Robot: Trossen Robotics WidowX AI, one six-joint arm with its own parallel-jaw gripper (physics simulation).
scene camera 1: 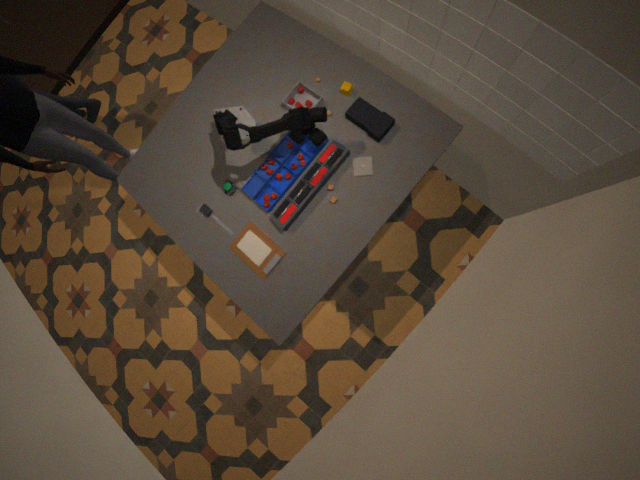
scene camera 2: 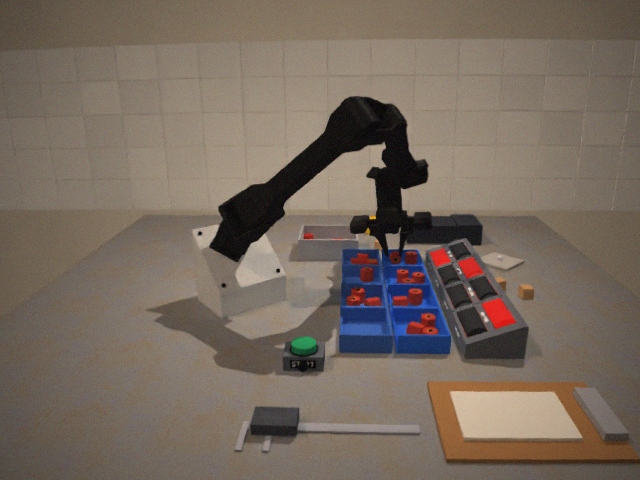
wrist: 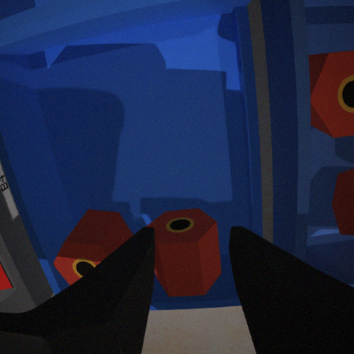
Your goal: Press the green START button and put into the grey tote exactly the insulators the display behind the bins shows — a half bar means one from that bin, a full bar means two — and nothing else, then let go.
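Pixels of known places: gripper, between the fingertips: [scene camera 1: 314,136] [scene camera 2: 393,256]; arm's base, origin of its link: [scene camera 1: 228,118] [scene camera 2: 229,243].
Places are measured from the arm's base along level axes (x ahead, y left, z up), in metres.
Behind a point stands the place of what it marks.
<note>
My gripper [scene camera 2: 394,253] @(z -0.094, x 0.348, y 0.190 m) [wrist: 192,237] is partly open, fingertips low over the far right blue bin. An upright red insulator [scene camera 2: 395,257] @(z -0.096, x 0.352, y 0.188 m) [wrist: 187,260] stands just beyond the fingertips in the wrist view, not gripped; another insulator [scene camera 2: 410,257] @(z -0.094, x 0.387, y 0.186 m) [wrist: 95,235] is beside it, partly behind a finger. The blue bins [scene camera 2: 364,343] @(z -0.101, x 0.269, y -0.214 m) stand in two rows; the near left one is empty. The display [scene camera 2: 496,343] @(z -0.091, x 0.483, y -0.227 m) shows three red panels, two in its far half and one at its near right; the others are dark. The grey tote [scene camera 2: 328,250] @(z -0.093, x 0.189, y 0.228 m) holds several insulators [scene camera 1: 300,89] @(z -0.089, x 0.134, y 0.336 m). The green START button [scene camera 1: 227,187] @(z -0.081, x 0.178, y -0.252 m) [scene camera 2: 303,345] @(z -0.080, x 0.172, y -0.261 m) stands left of the bins.
A dark box [scene camera 1: 369,119] @(z -0.068, x 0.506, y 0.398 m) [scene camera 2: 449,230] @(z -0.080, x 0.510, y 0.360 m) and a yellow cube [scene camera 1: 345,88] @(z -0.078, x 0.315, y 0.459 m) stand at the back. Small wooden cubes [scene camera 2: 525,291] @(z -0.102, x 0.605, y 0.007 m) and a white plate [scene camera 1: 362,165] @(z -0.103, x 0.610, y 0.221 m) lie beyond the display. A caliper [scene camera 2: 275,421] @(z -0.100, x 0.150, y -0.423 m) and a clipboard [scene camera 2: 439,428] @(z -0.115, x 0.364, y -0.410 m) lie at the front.
</note>
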